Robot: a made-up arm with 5 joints.
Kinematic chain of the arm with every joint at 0, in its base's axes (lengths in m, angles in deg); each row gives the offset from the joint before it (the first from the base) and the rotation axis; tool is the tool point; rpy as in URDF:
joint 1: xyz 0 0 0.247 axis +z
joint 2: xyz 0 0 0 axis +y
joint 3: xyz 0.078 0 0.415 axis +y
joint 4: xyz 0.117 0 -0.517 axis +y
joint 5: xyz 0.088 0 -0.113 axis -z
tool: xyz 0 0 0 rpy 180 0 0
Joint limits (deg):
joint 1: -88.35..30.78
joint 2: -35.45..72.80
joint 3: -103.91..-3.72
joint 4: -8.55..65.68
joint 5: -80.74..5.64
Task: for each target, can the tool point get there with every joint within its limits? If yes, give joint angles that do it. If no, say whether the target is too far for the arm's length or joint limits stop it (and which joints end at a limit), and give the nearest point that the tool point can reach.
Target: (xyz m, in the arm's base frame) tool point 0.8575 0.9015 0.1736
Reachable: no: too far | nearest point 0.8558 0.5098 0.1860 | short by 0.392 m
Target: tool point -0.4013 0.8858 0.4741
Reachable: no: joint limits stop it (at a limit: joint 2, joint 3, joint 4) | nearest point -0.0676 0.1492 0.0184 | short by 0.928 m
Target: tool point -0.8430 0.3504 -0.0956
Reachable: no: joint limits stop it (at a limit: joint 2, joint 3) | nearest point -0.1515 0.0630 -0.0142 | short by 0.753 m
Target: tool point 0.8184 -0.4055 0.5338
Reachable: yes | joints -26.36 24.45 -96.11 22.39 -20.17
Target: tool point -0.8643 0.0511 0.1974
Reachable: no: joint limits stop it (at a limit: joint 2, joint 3, joint 4) | nearest point -0.1636 0.0097 0.0184 | short by 0.724 m
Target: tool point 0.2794 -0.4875 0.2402
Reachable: yes | joints -60.18 -4.04 -29.52 6.30 -2.41
